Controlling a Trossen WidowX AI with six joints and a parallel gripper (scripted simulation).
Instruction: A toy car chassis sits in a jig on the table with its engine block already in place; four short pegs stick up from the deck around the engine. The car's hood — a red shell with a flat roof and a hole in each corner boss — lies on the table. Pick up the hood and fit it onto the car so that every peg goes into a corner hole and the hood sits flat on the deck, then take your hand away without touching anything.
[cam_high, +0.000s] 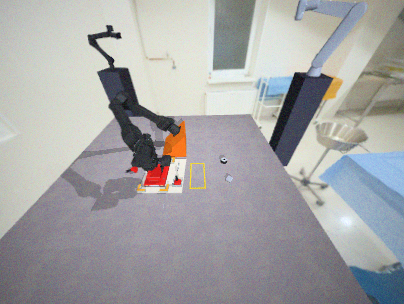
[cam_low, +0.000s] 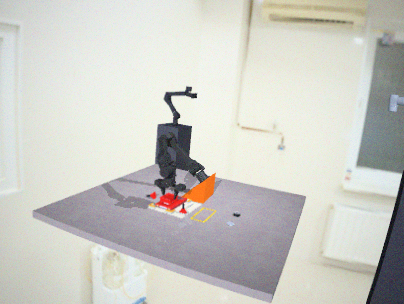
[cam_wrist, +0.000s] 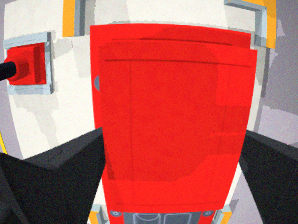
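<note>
My gripper tip is now right at the red hood. The rest, counted from my gripper tip: black-and-white wheel 380 mm to the left, 160 mm behind, 40 mm below; jig 40 mm below, 20 mm to the left, 20 mm behind.
</note>
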